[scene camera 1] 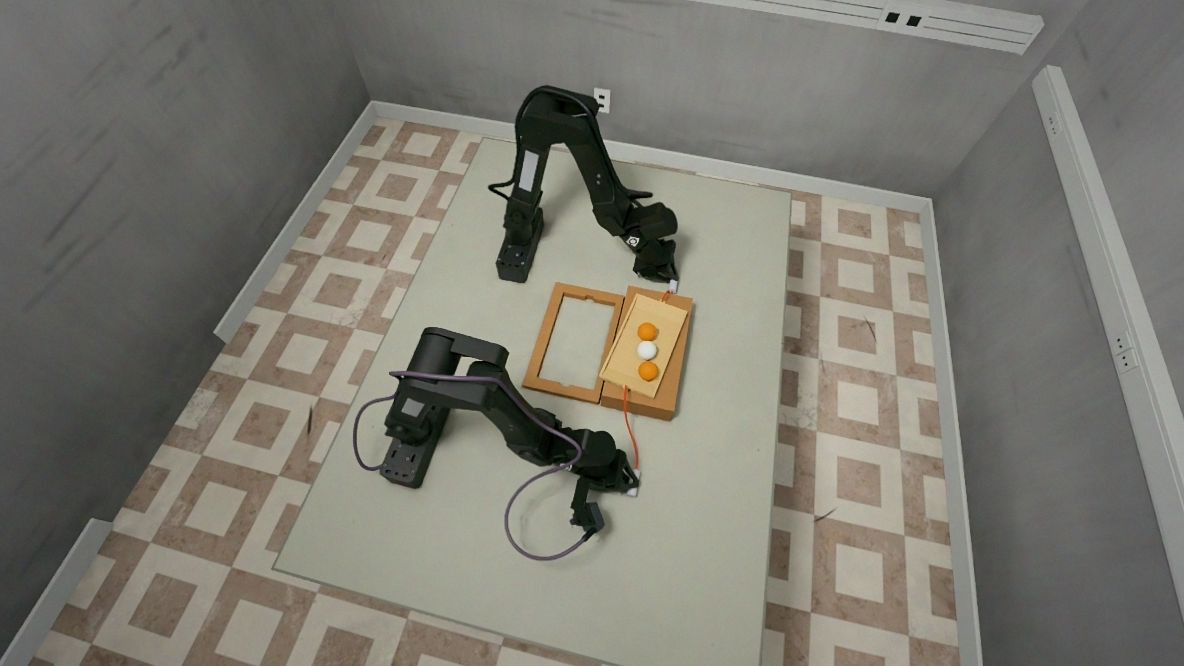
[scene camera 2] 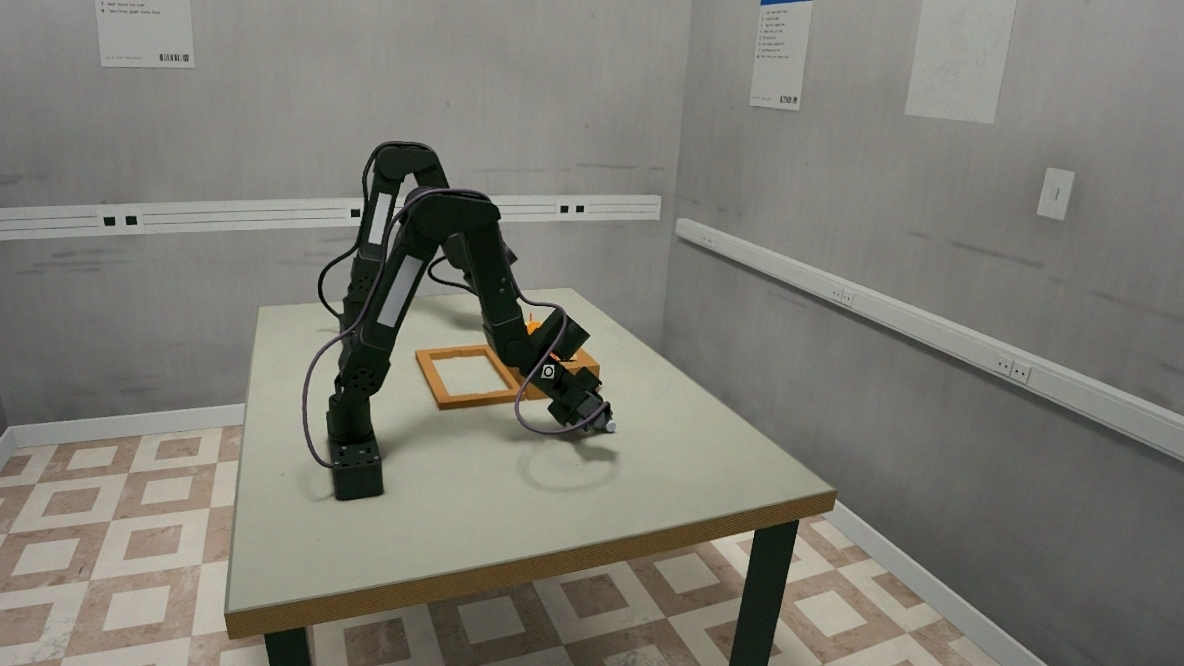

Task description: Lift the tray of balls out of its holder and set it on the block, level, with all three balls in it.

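Seen in the pictures: left gripper, fingertip midpoint: (scene camera 1: 674,280); right gripper, fingertip midpoint: (scene camera 1: 634,484); left arm's base, origin of the base link: (scene camera 1: 520,238); right arm's base, origin of the base link: (scene camera 1: 415,431) (scene camera 2: 352,441).
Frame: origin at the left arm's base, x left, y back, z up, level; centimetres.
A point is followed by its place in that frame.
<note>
The tan tray (scene camera 1: 625,352) @[x -27.1, y -30.5, z 2.1 cm] lies on the brown block (scene camera 1: 672,372) @[x -29.5, y -41.0, z 1.5 cm] (scene camera 2: 586,362) @[x -35.9, y -40.2, z 1.6 cm], turned askew, one corner jutting past the block's left edge. It looks nearly flat, but exact level is unclear. Two orange balls (scene camera 1: 646,331) @[x -23.3, y -34.1, z 5.9 cm] (scene camera 1: 648,371) @[x -32.4, y -35.8, z 5.9 cm] and a white ball (scene camera 1: 646,350) @[x -27.7, y -34.7, z 5.9 cm] sit in a row in it. The holder (scene camera 1: 547,335) @[x -23.8, y -12.4, z -2.8 cm] (scene camera 2: 476,401) @[x -37.0, y -17.0, z -3.4 cm] is an empty frame beside the block. My left gripper (scene camera 1: 672,286) @[x -2.5, y -39.0, z -3.1 cm], above the tray's top end, is shut on a short red cord (scene camera 1: 665,295) @[x -12.6, y -36.9, z 4.5 cm]. My right gripper (scene camera 1: 635,482) @[x -52.8, y -37.0, z -3.3 cm] (scene camera 2: 610,424) @[x -52.8, y -37.0, z -3.3 cm], low below the block, is shut on a longer red cord (scene camera 1: 630,426) @[x -42.4, y -34.1, z -0.7 cm].
Both arms stand on the pale table (scene camera 1: 703,538) @[x -60.1, y -51.5, z -4.4 cm] (scene camera 2: 463,530) @[x -74.3, y -4.2, z -4.4 cm], left of the holder. A purple cable (scene camera 1: 510,531) (scene camera 2: 519,414) loops by the right gripper. In scene camera 2 the right arm hides much of the block and tray.
</note>
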